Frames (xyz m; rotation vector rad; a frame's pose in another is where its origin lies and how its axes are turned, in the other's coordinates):
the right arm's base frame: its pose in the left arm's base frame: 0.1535 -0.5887 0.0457 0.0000 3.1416 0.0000
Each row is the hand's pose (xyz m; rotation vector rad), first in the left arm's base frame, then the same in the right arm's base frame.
Working: the left arm's base frame: its pose in the right arm's base frame: 0.1535 0.5887 0.0457 0.0000 3.1416 0.0000

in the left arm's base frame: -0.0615 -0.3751 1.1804 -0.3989 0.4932 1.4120
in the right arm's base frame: 0.2150 0.2136 -1.1347 -1.7609 -1.9751 -0.4975
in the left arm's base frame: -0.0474 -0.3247 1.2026 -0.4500 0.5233 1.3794
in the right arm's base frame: 0.2009 0.2640 -1.1569 -1.7091 -1.9661 -0.5576
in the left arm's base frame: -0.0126 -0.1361 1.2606 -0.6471 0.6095 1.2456
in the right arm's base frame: 0.1661 0.4526 -1.2149 -1.5148 -1.9380 -0.7870
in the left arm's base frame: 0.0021 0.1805 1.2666 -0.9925 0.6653 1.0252
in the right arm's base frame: 0.1514 0.7692 -1.2209 -1.2248 -1.8742 -1.1858
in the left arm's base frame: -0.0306 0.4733 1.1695 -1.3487 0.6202 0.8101
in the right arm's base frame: 0.1841 1.0620 -1.1238 -0.9639 -1.7835 -1.6047
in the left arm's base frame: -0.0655 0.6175 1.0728 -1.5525 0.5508 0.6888
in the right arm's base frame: 0.2190 1.2062 -1.0271 -0.8221 -1.7165 -1.8531
